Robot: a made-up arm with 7 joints.
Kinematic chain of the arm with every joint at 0, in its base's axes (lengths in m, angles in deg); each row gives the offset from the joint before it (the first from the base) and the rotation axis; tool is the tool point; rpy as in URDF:
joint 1: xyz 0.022 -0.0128 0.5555 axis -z
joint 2: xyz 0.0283 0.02 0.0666 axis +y
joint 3: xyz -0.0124 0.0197 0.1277 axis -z
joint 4: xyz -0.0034 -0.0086 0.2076 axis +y
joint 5: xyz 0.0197 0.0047 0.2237 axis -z
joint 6: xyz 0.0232 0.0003 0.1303 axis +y
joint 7: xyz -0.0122 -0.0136 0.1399 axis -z
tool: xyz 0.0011 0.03 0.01 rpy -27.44 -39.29 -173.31
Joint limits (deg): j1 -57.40..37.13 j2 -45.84..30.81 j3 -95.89..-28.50 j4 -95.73..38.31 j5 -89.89..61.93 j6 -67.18..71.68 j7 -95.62..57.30
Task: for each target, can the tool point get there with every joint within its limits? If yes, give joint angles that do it. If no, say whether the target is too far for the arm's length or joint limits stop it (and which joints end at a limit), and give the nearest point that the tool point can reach.
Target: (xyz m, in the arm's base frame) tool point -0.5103 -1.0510 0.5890
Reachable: no: too far | nearest point -0.2985 -0.6379 0.7249 | short by 0.484 m
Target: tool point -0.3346 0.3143 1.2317
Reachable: yes | joints 25.05 -37.70 -59.07 18.26 32.76 -38.72 -34.88
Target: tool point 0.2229 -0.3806 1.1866
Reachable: yes | joints -14.13 6.66 -84.99 -71.90 46.59 22.42 40.96
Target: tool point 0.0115 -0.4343 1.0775
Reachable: yes | joints -0.72 -9.58 -87.04 -72.27 -63.54 -28.86 -42.53
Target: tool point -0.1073 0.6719 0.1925
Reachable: no: joint limits stop it (at a limit: joint 1, joint 2, joint 3, joint 4, joint 5, joint 6) | nearest point -0.3784 0.2819 0.5186 | short by 0.576 m
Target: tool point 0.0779 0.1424 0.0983
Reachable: no: joint limits stop it (at a limit: joint 1, joint 2, joint 3, joint 4, joint 6, joint 7) | nearest point -0.3213 0.1379 0.5036 | short by 0.569 m
